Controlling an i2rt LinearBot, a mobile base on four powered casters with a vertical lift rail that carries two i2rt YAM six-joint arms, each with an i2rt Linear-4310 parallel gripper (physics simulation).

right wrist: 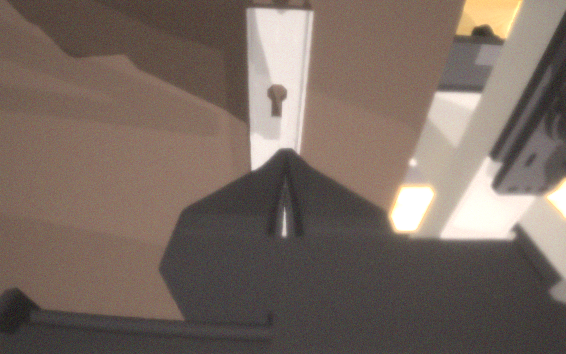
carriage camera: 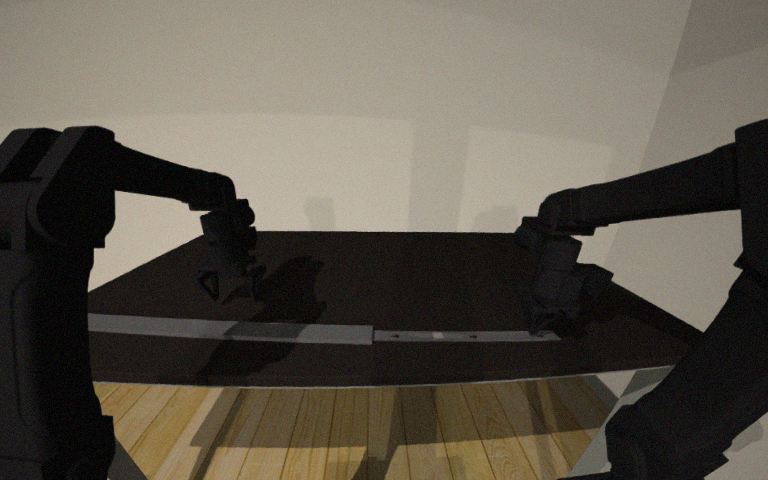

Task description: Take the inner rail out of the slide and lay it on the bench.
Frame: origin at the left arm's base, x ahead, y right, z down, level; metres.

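Seen in the pictures: left gripper, fingertip midpoint: (carriage camera: pixel 236 299); right gripper, fingertip midpoint: (right wrist: pixel 285 159) (carriage camera: pixel 532 333).
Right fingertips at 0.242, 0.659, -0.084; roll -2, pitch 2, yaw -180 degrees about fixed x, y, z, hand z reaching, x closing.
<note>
A point is followed by its place in that frame, as x, y, z.
The slide's wide grey outer part (carriage camera: pixel 169 327) @(0.269, -0.084, -0.081) lies across the bench (carriage camera: pixel 396 283) @(0.464, 0.401, -0.071) (right wrist: pixel 100 170) @(0.349, 0.642, -0.071) in the carriage view. The narrower inner rail (carriage camera: pixel 455 336) @(0.252, 0.502, -0.074) (right wrist: pixel 277 60) @(0.246, 0.702, -0.072) sticks out of its right end, with keyhole slots along it. My right gripper (carriage camera: pixel 535 331) @(0.242, 0.659, -0.084) (right wrist: pixel 285 159) @(0.242, 0.659, -0.084) is shut with nothing between its fingers. Its tips meet over the inner rail near the rail's free end and hide part of it; whether they touch it I cannot tell. My left gripper (carriage camera: pixel 233 297) @(0.355, 0.011, -0.091) is open and empty above the bench, behind the slide's outer part.
The bench's near edge runs just in front of the slide, with a wood-plank floor (carriage camera: pixel 351 413) @(0.668, 0.226, 0.844) below. A pale wall (carriage camera: pixel 362 169) @(0.954, 0.285, -0.352) stands behind the bench. The left arm's shadow falls across the slide. Parts of the robot show at the right of the right wrist view.
</note>
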